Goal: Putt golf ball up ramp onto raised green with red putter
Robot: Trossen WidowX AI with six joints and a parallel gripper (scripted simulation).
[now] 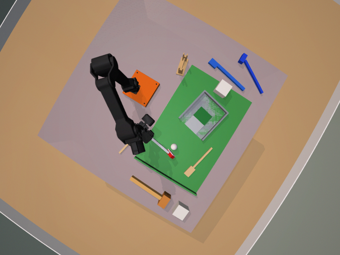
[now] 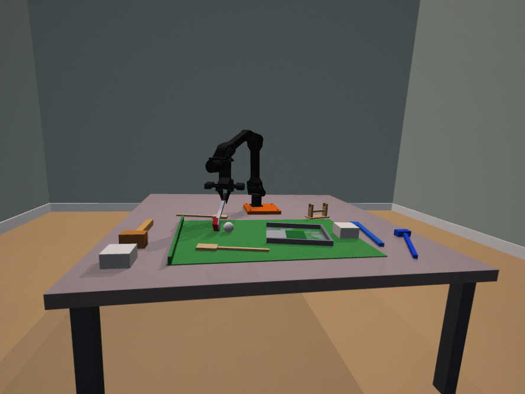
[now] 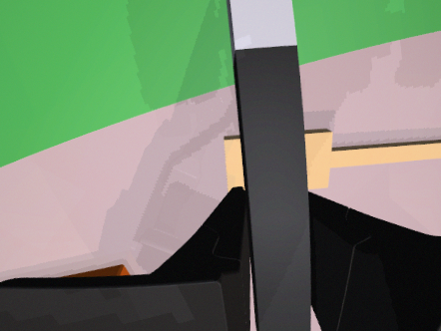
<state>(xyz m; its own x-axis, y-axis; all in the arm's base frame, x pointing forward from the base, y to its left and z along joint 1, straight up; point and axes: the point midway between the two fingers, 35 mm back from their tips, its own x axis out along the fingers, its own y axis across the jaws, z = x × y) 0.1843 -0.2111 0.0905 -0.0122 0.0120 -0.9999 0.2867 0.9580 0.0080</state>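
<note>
Now: the red putter 120 mm ahead of my gripper tip and 30 mm to the right of it. The rest, counted from my gripper tip: wooden stand: 40 mm ahead, 480 mm to the left, 40 mm below; white golf ball: 220 mm ahead, 20 mm to the right, 50 mm below.
</note>
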